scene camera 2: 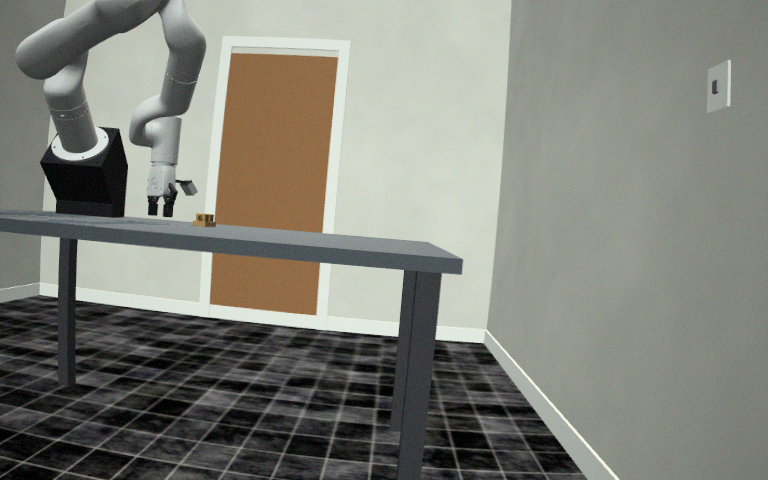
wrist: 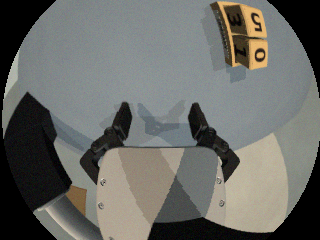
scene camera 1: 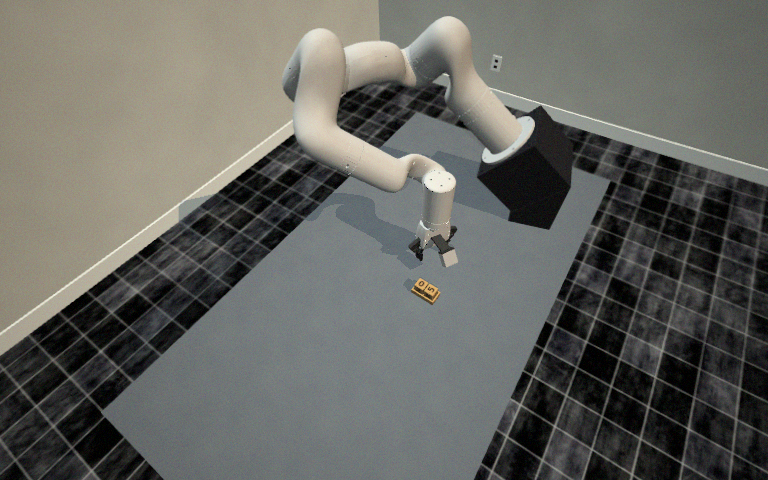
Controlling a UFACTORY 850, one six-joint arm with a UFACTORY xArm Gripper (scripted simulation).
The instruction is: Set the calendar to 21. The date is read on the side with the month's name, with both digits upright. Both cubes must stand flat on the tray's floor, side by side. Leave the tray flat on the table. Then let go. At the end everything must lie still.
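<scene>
Visible: an orange cube (wrist: 252, 52) and an orange cube (wrist: 247, 25), together with my gripper, which appears at (scene camera 2: 159, 216), (scene camera 1: 431, 252) and (wrist: 160, 109).
</scene>
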